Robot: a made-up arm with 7 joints.
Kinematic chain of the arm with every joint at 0, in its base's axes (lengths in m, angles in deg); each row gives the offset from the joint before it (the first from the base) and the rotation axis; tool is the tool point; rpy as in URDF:
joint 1: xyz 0 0 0 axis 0.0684 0.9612 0.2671
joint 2: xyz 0 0.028 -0.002 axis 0.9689 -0.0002 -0.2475
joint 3: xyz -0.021 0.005 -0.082 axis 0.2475 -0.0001 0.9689
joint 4: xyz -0.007 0 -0.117 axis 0.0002 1 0
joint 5: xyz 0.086 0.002 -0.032 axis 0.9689 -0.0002 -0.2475
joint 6: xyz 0.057 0 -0.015 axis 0.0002 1 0
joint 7: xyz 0.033 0 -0.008 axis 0.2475 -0.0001 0.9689
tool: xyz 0 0 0 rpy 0 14.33 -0.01
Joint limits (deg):
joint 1: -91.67..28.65
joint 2: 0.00..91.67
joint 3: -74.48..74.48
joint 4: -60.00..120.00
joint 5: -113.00..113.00
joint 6: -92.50..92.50
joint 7: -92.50..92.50
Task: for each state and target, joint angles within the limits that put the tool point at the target. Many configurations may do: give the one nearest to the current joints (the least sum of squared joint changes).
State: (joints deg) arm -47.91 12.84 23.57 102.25 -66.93 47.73 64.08
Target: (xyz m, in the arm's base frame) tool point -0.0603 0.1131 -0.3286
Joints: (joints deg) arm -15.39 21.65 17.54 120.00 -60.64 59.61 64.08
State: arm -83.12 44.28 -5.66 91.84 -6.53 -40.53 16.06
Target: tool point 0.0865 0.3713 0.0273
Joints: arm -78.28 89.98 -10.02 120.00 -12.03 -65.74 16.06
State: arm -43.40 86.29 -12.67 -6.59 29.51 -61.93 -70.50
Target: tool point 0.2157 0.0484 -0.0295
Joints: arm -49.84 60.45 -27.22 -21.09 30.34 -60.51 -70.50
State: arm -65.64 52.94 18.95 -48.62 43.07 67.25 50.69
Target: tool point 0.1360 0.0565 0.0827
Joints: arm -63.74 45.12 0.25 -60.00 42.85 61.90 50.69
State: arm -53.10 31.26 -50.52 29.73 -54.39 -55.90 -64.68
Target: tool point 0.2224 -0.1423 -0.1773
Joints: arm -52.06 3.68 -62.52 28.55 -53.30 -51.87 -64.68
